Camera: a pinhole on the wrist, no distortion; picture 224 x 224 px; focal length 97.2 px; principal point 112.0 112.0 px. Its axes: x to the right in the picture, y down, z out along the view. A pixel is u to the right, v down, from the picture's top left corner.
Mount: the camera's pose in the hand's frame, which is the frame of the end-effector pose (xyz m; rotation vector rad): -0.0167 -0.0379 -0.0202 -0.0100 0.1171 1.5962
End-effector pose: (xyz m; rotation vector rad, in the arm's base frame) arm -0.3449 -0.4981 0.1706 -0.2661 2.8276 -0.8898
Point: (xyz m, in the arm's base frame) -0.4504 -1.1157 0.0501
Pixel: 15 60
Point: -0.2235 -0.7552 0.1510
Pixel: 14 144
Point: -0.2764 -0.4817 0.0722
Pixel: 194 154
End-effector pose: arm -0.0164 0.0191 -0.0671 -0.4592 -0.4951 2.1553
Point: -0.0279 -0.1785 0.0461
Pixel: 168 213
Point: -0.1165 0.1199 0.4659
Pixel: 61 105
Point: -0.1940 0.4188 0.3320
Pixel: 33 22
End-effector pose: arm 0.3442 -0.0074 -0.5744 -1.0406 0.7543 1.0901
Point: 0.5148 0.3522 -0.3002
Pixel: 67 132
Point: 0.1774 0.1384 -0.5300
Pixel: 209 129
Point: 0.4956 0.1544 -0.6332
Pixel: 57 14
